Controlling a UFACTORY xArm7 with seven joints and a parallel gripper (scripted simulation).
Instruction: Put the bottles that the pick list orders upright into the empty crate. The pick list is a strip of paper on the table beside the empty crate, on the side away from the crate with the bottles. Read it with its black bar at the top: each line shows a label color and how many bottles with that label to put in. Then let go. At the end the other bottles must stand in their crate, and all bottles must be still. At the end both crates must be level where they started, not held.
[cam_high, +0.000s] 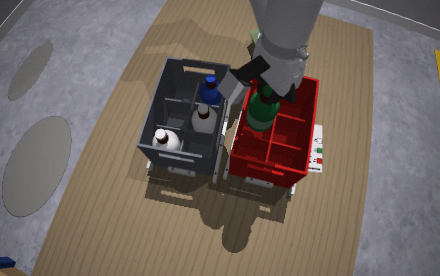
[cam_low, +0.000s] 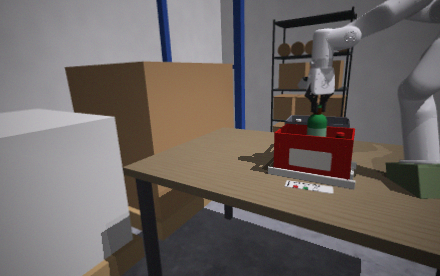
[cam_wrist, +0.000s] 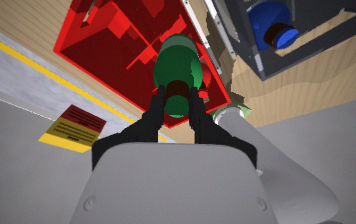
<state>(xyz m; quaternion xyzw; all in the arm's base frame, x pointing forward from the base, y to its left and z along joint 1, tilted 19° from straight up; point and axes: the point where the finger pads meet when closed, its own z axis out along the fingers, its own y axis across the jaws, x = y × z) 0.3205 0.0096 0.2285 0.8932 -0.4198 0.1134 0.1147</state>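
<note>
The green bottle is 70 mm below my hand. From my hand the other things lie so: red-label bottle (180 mm below, 90 mm behind, 10 mm to the left); red crate (180 mm below, 40 mm to the left, 10 mm ahead); blue-label bottle (180 mm below, 140 mm to the right, 100 mm behind).
</note>
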